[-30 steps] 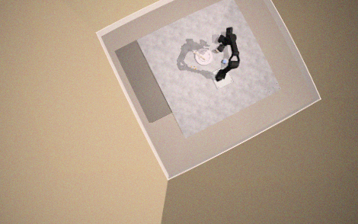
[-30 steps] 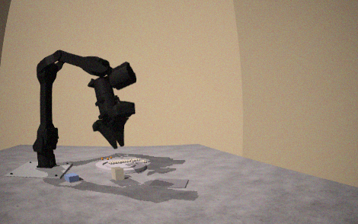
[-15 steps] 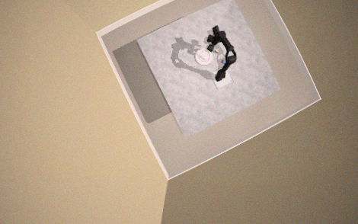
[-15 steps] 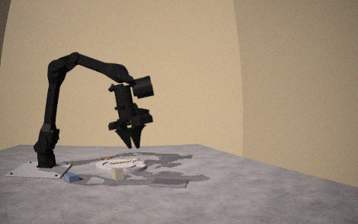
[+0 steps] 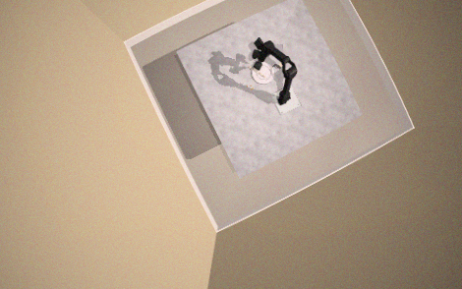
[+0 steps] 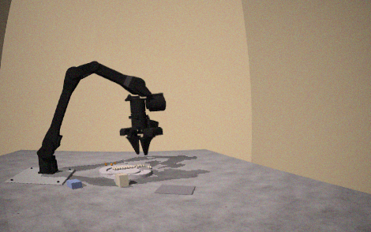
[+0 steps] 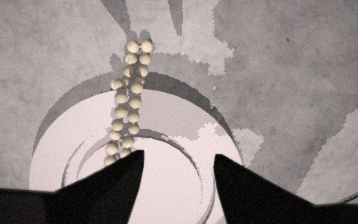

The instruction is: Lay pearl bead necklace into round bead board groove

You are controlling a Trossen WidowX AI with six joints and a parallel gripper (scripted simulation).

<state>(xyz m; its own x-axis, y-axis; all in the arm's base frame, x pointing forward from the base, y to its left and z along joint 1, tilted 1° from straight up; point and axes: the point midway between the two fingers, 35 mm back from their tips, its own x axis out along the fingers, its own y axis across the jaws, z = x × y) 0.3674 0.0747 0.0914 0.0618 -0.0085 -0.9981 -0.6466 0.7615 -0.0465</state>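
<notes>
Right now my gripper tip is 7 cm past the round bead board, 2 cm to the left of it and 6 cm above it. Round my gripper tip: flat grey plate 8 cm ahead, 25 cm to the right, 7 cm below; then cream cube 7 cm behind, 19 cm to the right, 5 cm below; then blue block 22 cm behind, 22 cm to the right, 6 cm below.
</notes>
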